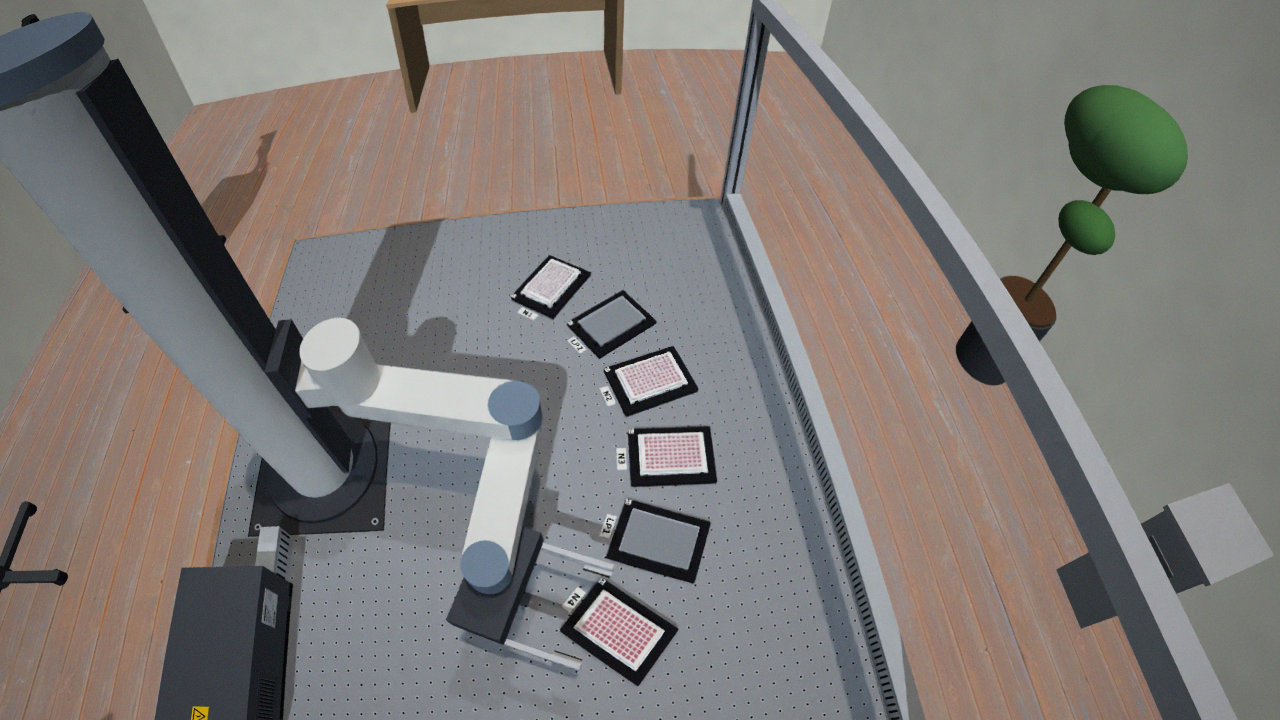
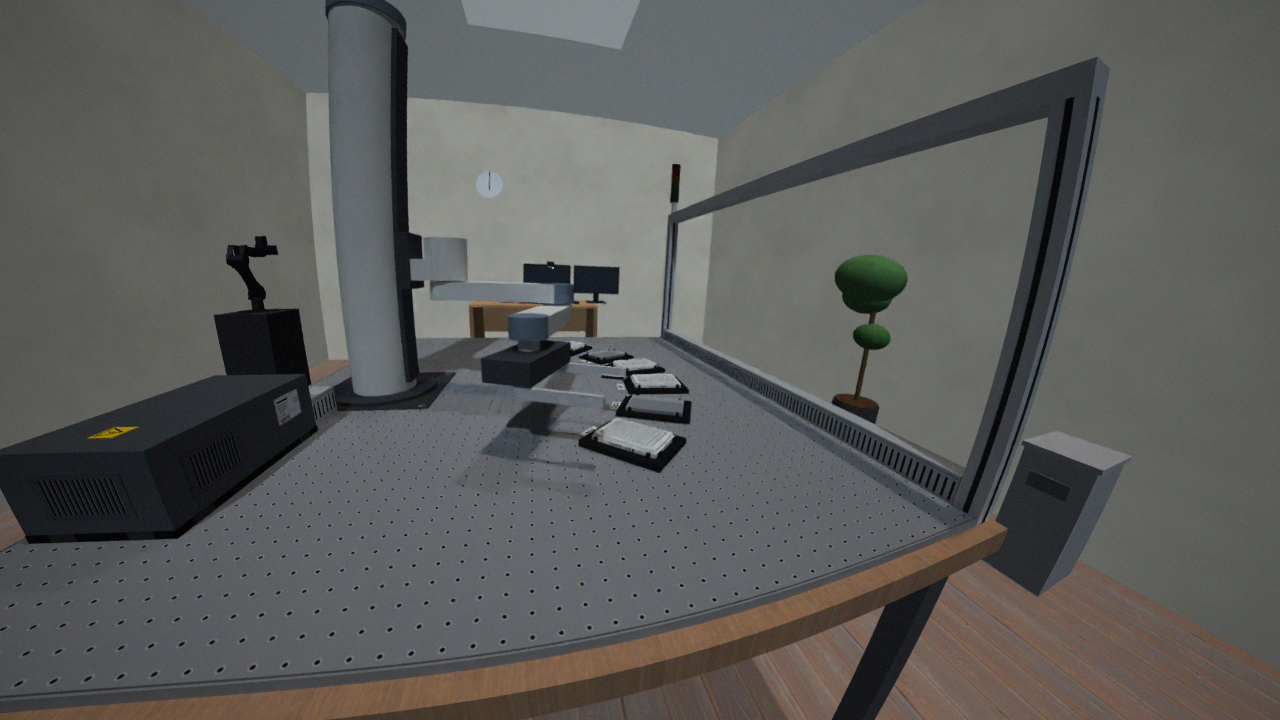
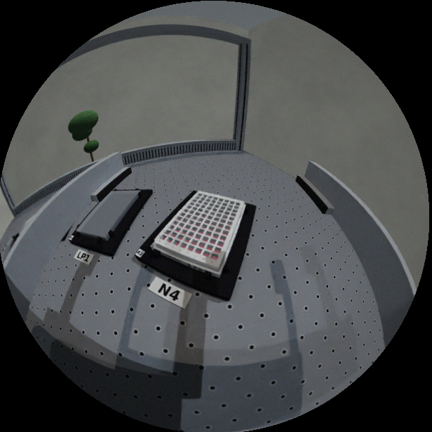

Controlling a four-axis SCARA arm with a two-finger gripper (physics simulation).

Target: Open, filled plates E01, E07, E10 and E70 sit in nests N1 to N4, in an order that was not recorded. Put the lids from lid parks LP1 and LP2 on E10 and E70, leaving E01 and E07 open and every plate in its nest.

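Places are measured from the arm's base along level axes (x ahead, y left, z up), in millimetres.
Pixels of known places: gripper, fingertip midpoint: [image 1: 597,617] [image 2: 616,386]; arm's base at its link origin: [image 1: 323,468] [image 2: 387,393].
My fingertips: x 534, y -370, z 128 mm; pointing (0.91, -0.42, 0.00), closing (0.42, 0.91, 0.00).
Ahead of a thing's pixels: the offset from my fingertips to its top centre. "pt": to the spot under its first point.
My gripper [image 1: 582,617] [image 2: 614,386] [image 3: 213,157] is open and empty, raised above the table, its fingertips near the arm-side edge of nest N4 @(pt dx +115, dy -19, dz -103 mm) [image 1: 667,630] [image 3: 242,255]. An open plate @(dx +34, dy -7, dz -88 mm) [image 1: 620,626] [image 2: 633,437] [image 3: 202,225] with reddish wells sits in N4; its name is not readable. Other open plates sit in N3 @(dx +182, dy +318, dz -88 mm) [image 1: 672,452] [image 2: 655,381], N2 @(dx +170, dy +499, dz -88 mm) [image 1: 651,376] and N1 @(dx -20, dy +795, dz -88 mm) [image 1: 550,282]; their names are not readable either. A grey lid @(dx +129, dy +150, dz -97 mm) [image 1: 660,539] [image 2: 657,405] [image 3: 111,214] lies in park LP1, between N3 and N4. Another lid @(dx +109, dy +663, dz -97 mm) [image 1: 612,319] lies in park LP2, between N1 and N2.
The arm's column [image 1: 179,268] [image 2: 366,197] stands at the left of the perforated table. A dark control box [image 1: 223,635] [image 2: 161,447] stands near its base. A framed guard [image 1: 904,197] [image 2: 859,156] runs along the far side beyond the nests. A plant [image 1: 1125,138] [image 2: 870,279] [image 3: 83,123] stands outside it.
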